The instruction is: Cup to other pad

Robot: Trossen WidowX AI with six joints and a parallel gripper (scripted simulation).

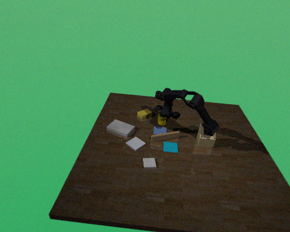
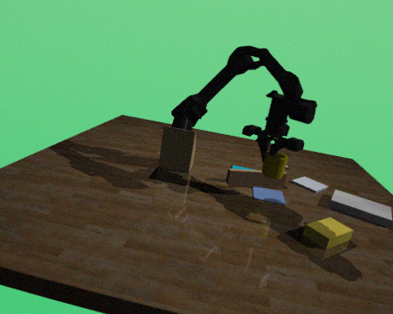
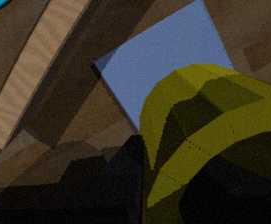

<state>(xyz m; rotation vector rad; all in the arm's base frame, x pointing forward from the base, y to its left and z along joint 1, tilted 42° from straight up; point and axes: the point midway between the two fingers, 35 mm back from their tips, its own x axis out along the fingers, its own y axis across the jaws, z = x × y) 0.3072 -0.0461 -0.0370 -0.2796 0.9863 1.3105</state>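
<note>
My gripper tip is 16 cm to the right of the cyan pad, 11 cm above it and 6 cm past it. From my gripper tip the other things lie so: yellow cup: 2 cm ahead, 1 cm to the right.
</note>
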